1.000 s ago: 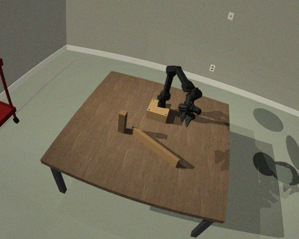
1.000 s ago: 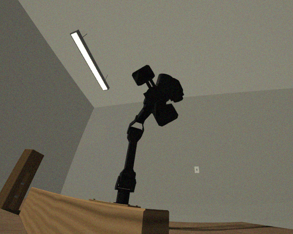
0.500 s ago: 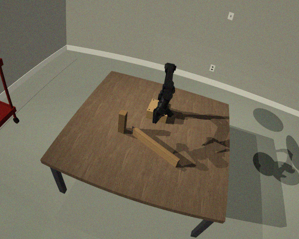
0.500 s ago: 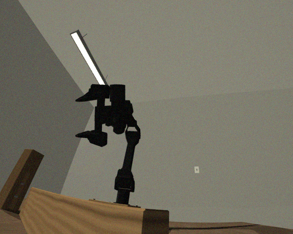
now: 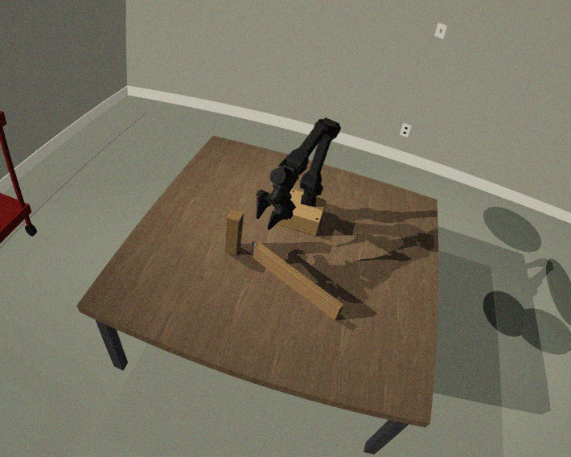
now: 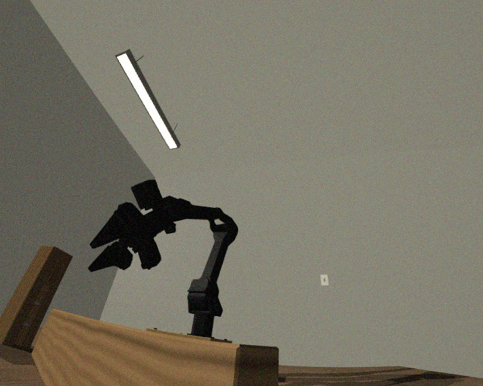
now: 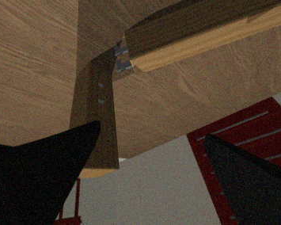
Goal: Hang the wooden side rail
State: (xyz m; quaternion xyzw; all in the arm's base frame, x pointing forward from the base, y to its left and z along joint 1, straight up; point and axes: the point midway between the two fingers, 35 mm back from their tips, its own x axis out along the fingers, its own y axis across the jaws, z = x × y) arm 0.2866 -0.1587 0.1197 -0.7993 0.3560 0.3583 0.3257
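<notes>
The headboard post lies 10 mm behind my gripper tip, 100 mm to the right of it and 80 mm below it.
</notes>
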